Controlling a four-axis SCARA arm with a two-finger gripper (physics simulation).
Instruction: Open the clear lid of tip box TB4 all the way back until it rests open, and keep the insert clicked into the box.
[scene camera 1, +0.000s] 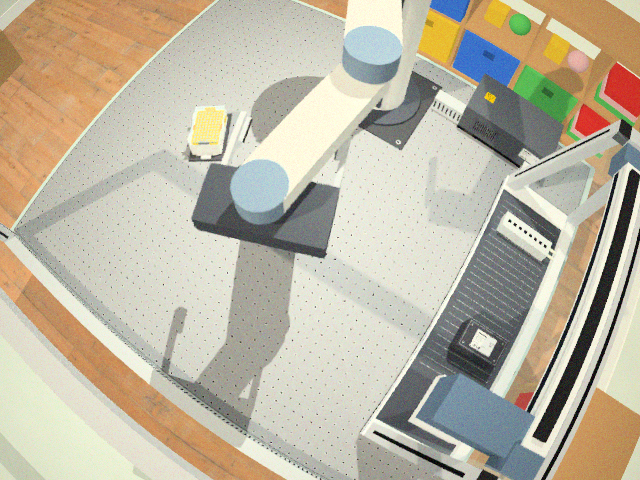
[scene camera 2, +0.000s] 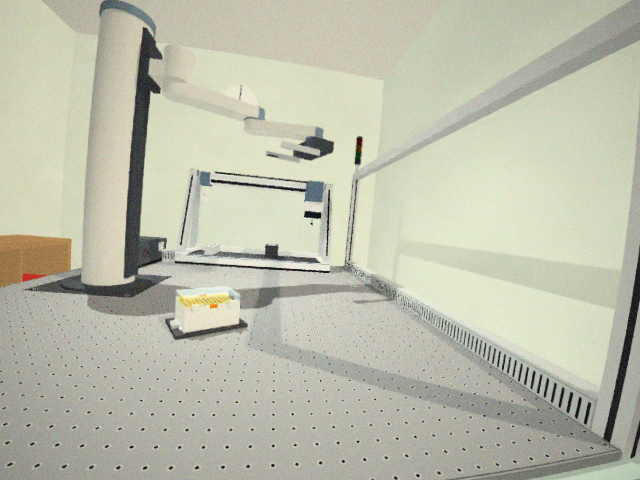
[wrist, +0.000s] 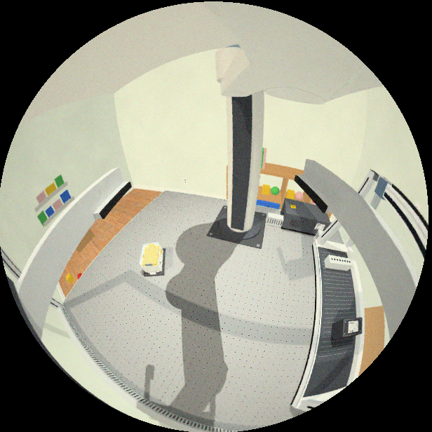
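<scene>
My gripper (scene camera 1: 295, 123) shows in scene camera 2 too, with my gripper there at (scene camera 2: 273, 148), and the wrist view has my gripper (wrist: 209, 165) as well. There's a clear lid (scene camera 1: 207, 123), and scene camera 2 shows that lid (scene camera 2: 211, 295) too. A dark grey controller box (scene camera 1: 521, 124) is here as well, and you'd see the box (wrist: 309, 213) in the wrist view. And there's a gantry deck (scene camera 1: 445, 315).
</scene>
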